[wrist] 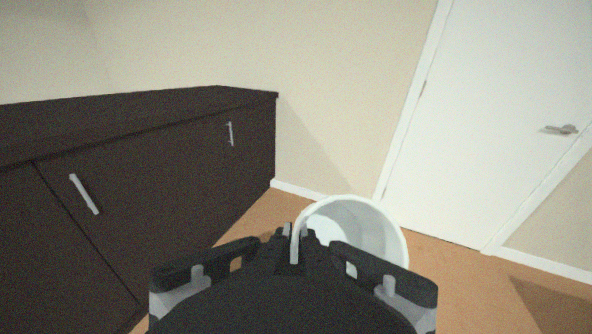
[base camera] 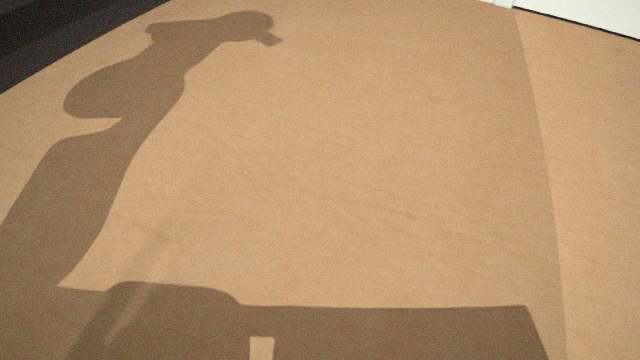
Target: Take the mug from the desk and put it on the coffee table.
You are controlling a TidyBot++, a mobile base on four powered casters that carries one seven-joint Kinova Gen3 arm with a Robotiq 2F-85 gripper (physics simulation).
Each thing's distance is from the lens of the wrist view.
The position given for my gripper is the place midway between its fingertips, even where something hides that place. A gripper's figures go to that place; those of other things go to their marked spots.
my gripper (wrist: 295, 232): 18 cm
white mug (wrist: 358, 221): 21 cm
dark brown cabinet (wrist: 107, 187): 80 cm
The marked spots on the dark brown cabinet and the white mug are 74 cm apart.
